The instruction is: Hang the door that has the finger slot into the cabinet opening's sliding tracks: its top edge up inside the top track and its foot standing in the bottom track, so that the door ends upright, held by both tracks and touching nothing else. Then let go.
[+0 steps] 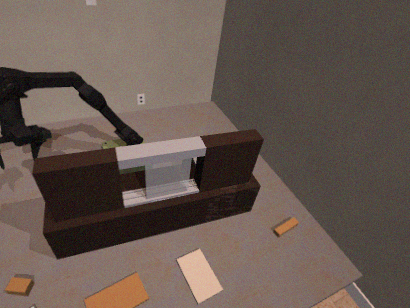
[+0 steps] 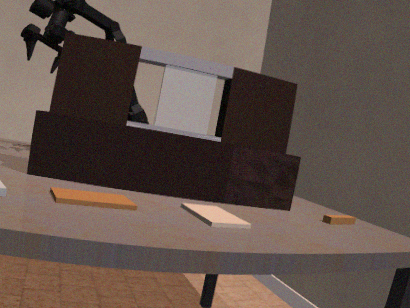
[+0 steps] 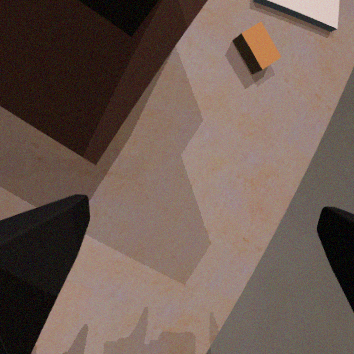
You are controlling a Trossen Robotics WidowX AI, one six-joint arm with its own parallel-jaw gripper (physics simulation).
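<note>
The dark cabinet has a pale top track and a pale bottom track across its opening. A pale, see-through panel stands upright in the opening; whether it has a finger slot is unclear. A white panel lies flat on the table, partly cut off; no slot can be made out on it. My gripper is open and empty, in the air beside the cabinet's left end, apart from both panels.
An orange slab and a peach slab lie before the cabinet. A small orange block lies right, another left. A green piece is behind the cabinet. The table edge shows.
</note>
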